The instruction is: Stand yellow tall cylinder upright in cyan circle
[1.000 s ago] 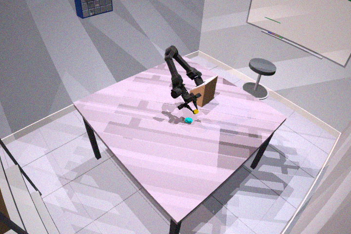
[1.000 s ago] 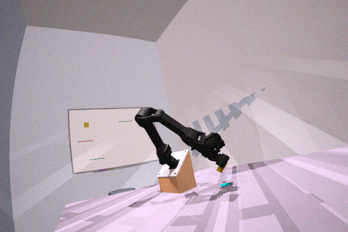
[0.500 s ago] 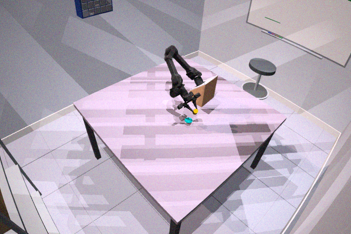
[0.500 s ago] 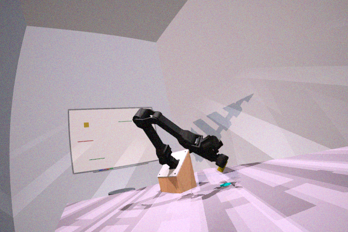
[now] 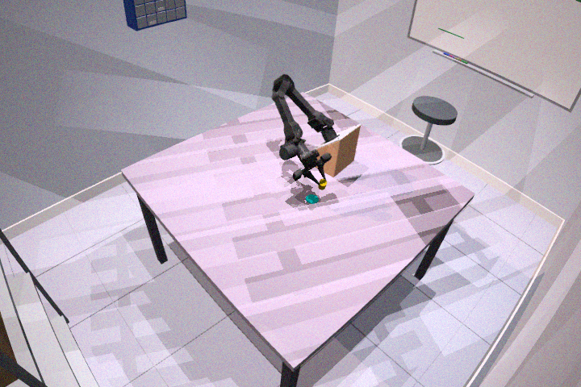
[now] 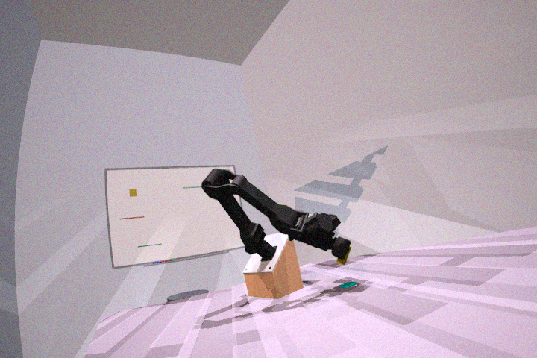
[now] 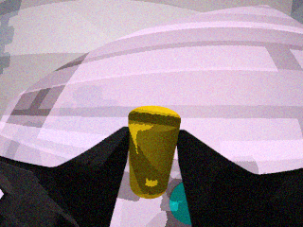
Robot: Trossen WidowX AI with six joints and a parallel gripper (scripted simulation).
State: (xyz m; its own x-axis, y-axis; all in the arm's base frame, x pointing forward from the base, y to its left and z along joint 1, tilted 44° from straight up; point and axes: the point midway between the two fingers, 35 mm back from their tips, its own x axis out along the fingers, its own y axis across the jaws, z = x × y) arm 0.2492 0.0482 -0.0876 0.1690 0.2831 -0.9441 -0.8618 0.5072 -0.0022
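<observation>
Now: gripper tip 4 cm to the left of the cyan circle and 12 cm above it. Also, from my gripper tip: yellow tall cylinder 1 cm behind, 2 cm below.
</observation>
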